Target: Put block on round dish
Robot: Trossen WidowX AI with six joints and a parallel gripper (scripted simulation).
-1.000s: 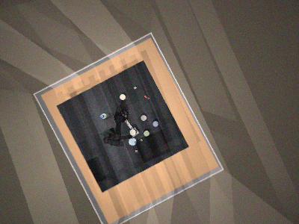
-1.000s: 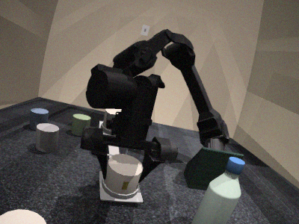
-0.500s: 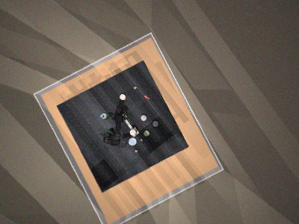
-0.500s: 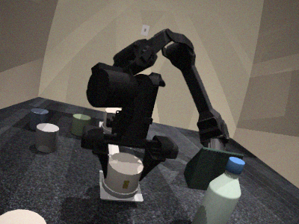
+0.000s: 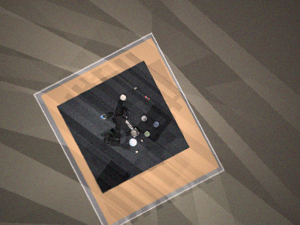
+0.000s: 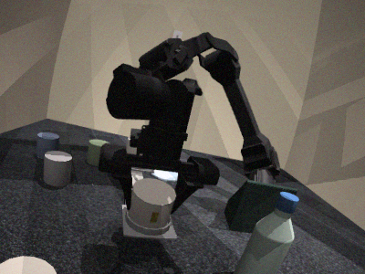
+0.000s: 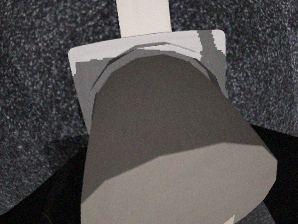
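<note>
Right now the grey block is 1 cm to the right of my gripper tip and 1 cm below it. The rest, counted from my gripper tip: white balance 14 cm to the right, 4 cm below, 2 cm ahead; then white balance beam 14 cm to the right, 3 cm below, 1 cm ahead; then round pale blue dish 36 cm to the right, 7 cm behind, 6 cm below.
</note>
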